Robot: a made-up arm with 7 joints. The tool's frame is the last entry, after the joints.
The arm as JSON. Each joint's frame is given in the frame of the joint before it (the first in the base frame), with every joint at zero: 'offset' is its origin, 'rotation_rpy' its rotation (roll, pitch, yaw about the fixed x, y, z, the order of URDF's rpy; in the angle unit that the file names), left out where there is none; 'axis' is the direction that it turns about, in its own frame. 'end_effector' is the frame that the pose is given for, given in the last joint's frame.
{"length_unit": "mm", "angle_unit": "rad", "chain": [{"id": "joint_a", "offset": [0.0, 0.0, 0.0], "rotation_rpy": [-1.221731, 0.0, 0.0], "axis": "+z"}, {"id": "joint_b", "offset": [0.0, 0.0, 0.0], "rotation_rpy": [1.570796, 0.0, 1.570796], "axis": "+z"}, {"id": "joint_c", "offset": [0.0, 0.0, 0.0], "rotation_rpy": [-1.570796, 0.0, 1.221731], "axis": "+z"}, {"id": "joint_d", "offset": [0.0, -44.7, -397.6], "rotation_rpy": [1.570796, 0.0, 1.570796], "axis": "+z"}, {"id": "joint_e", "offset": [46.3, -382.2, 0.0], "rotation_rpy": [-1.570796, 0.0, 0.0], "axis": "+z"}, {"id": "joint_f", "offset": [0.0, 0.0, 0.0], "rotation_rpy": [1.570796, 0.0, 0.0], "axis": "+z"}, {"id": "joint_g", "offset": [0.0, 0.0, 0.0], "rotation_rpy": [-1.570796, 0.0, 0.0], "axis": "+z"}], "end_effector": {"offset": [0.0, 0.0, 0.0], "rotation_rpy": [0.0, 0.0, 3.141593]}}
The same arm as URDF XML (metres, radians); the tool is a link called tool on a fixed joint. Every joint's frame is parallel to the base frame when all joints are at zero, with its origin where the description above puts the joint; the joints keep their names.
<robot name="arm">
  <joint name="tool_joint" type="fixed">
    <parent link="link7"/>
    <child link="tool"/>
    <origin xyz="0.0000 0.0000 0.0000" rpy="0.0000 0.0000 0.0000"/>
  </joint>
  <joint name="joint_g" type="continuous">
    <parent link="link6"/>
    <child link="link7"/>
    <origin xyz="0.0000 0.0000 0.0000"/>
    <axis xyz="0 0 1"/>
  </joint>
  <joint name="joint_f" type="continuous">
    <parent link="link5"/>
    <child link="link6"/>
    <origin xyz="0.0000 0.0000 0.0000"/>
    <axis xyz="0 1 0"/>
  </joint>
  <joint name="joint_e" type="continuous">
    <parent link="link4"/>
    <child link="link5"/>
    <origin xyz="-0.0463 0.0000 -0.3822"/>
    <axis xyz="0 0 1"/>
  </joint>
  <joint name="joint_d" type="continuous">
    <parent link="link3"/>
    <child link="link4"/>
    <origin xyz="0.0447 0.0000 -0.3976"/>
    <axis xyz="0 1 0"/>
  </joint>
  <joint name="joint_c" type="continuous">
    <parent link="link2"/>
    <child link="link3"/>
    <origin xyz="0.0000 0.0000 0.0000"/>
    <axis xyz="0 0 1"/>
  </joint>
  <joint name="joint_b" type="continuous">
    <parent link="link1"/>
    <child link="link2"/>
    <origin xyz="0.0000 0.0000 0.0000"/>
    <axis xyz="1 0 0"/>
  </joint>
  <joint name="joint_a" type="continuous">
    <parent link="base"/>
    <child link="link1"/>
    <origin xyz="0.0000 0.0000 0.0000"/>
    <axis xyz="0 0.9397 0.342"/>
  </joint>
  <link name="base"/>
  <link name="link1"/>
  <link name="link2"/>
  <link name="link3"/>
  <link name="link4"/>
  <link name="link5"/>
  <link name="link6"/>
  <link name="link7"/>
  <link name="tool"/>
</robot>

